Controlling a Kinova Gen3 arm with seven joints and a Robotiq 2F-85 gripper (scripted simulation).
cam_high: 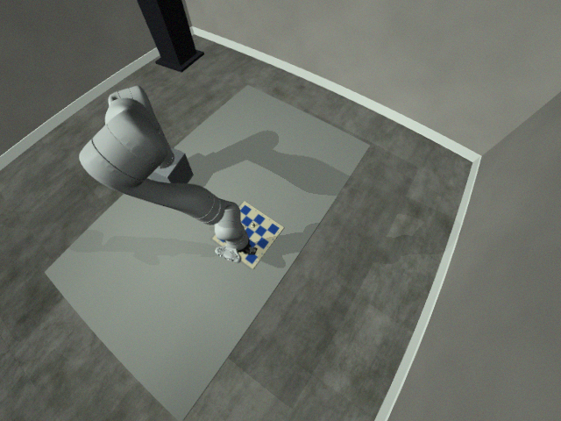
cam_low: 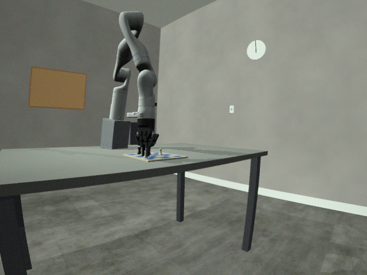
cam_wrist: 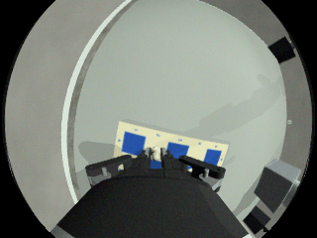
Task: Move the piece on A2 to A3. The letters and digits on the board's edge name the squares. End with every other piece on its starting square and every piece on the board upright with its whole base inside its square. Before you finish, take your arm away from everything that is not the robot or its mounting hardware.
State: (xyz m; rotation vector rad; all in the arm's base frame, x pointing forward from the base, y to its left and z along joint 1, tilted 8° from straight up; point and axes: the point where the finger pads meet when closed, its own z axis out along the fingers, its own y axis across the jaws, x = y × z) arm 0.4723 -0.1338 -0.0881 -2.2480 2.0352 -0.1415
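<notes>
My gripper is now 80 mm to the right of the chessboard, 30 mm past it and 30 mm above it. Also, from my hand: dark piece (110 mm behind, 50 mm to the left, 10 mm below).
</notes>
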